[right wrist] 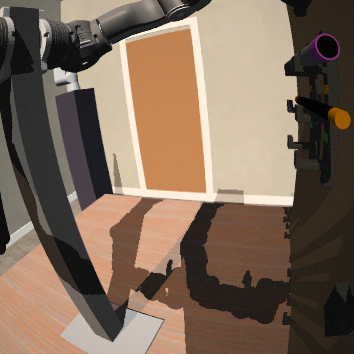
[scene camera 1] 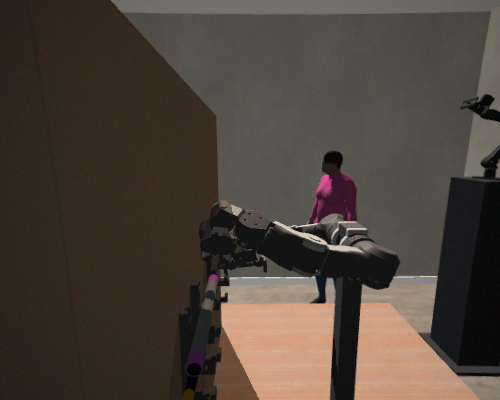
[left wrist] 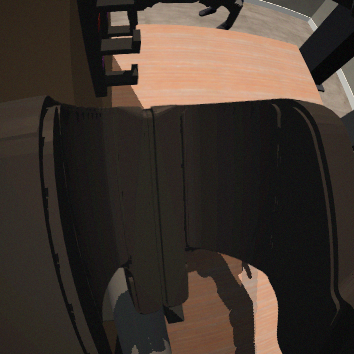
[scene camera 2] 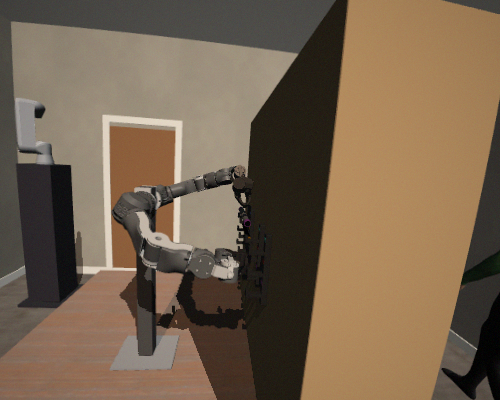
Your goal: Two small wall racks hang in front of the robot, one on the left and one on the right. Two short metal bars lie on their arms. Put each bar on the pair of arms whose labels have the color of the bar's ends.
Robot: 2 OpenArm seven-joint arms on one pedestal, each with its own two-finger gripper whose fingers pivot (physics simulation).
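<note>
A thick grey bar with purple ends [scene camera 1: 202, 320] [scene camera 2: 247, 221] [right wrist: 325, 47] lies high on the arms of the left rack [scene camera 1: 184, 327] [right wrist: 327, 167]; its grey shaft [left wrist: 142, 322] shows below the fingers in the left wrist view. A thin dark bar with an orange end [scene camera 1: 188, 395] [right wrist: 341, 119] lies lower on that rack. Orange and green labels show there. My left gripper [scene camera 2: 243, 201] [left wrist: 161, 304] is shut and empty close over the purple-ended bar, hiding that bar's near end. My right gripper [right wrist: 321, 150] is open and empty, low at the wall. The right rack [left wrist: 89, 47] shows red and purple labels.
The tall brown wall [scene camera 1: 145, 175] [scene camera 2: 290, 175] stands directly in front of both hands. Short rack arms with raised tips [left wrist: 120, 76] stick out from it. The pedestal [scene camera 1: 347, 340] [scene camera 2: 146, 310] stands behind the arms on a wooden floor [scene camera 1: 285, 350].
</note>
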